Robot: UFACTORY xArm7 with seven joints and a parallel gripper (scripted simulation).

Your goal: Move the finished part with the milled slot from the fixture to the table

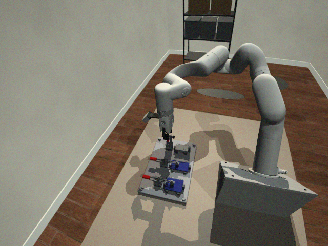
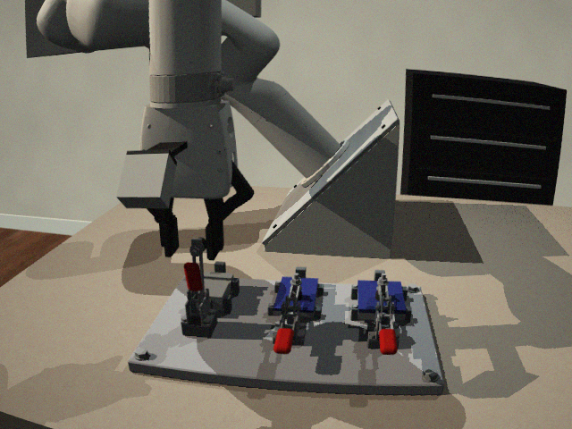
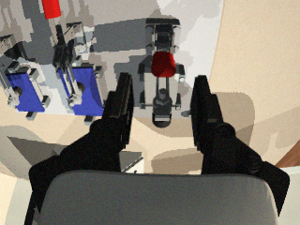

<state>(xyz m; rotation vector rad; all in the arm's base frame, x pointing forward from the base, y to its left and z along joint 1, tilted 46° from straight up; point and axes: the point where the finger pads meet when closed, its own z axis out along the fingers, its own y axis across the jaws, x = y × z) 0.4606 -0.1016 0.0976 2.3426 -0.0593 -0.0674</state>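
Now: hand 10 cm above the grey finished part and 8 cm past it. Round my hand: grey fixture plate 13 cm below, 11 cm to the left, 3 cm behind; blue blank 11 cm to the left, 11 cm below, 8 cm behind.
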